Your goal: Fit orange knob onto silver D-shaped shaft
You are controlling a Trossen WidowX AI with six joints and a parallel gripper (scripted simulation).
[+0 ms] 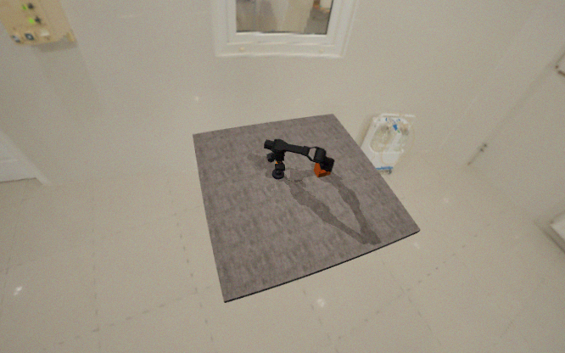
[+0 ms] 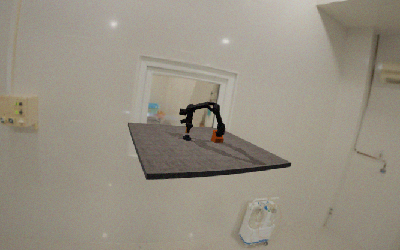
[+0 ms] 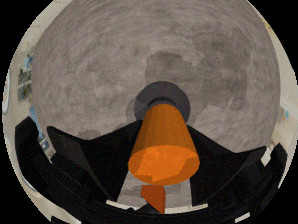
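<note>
My gripper tip is 4 cm above the round pedestal. From my gripper tip the other things lie so: orange knob: 3 cm above.
</note>
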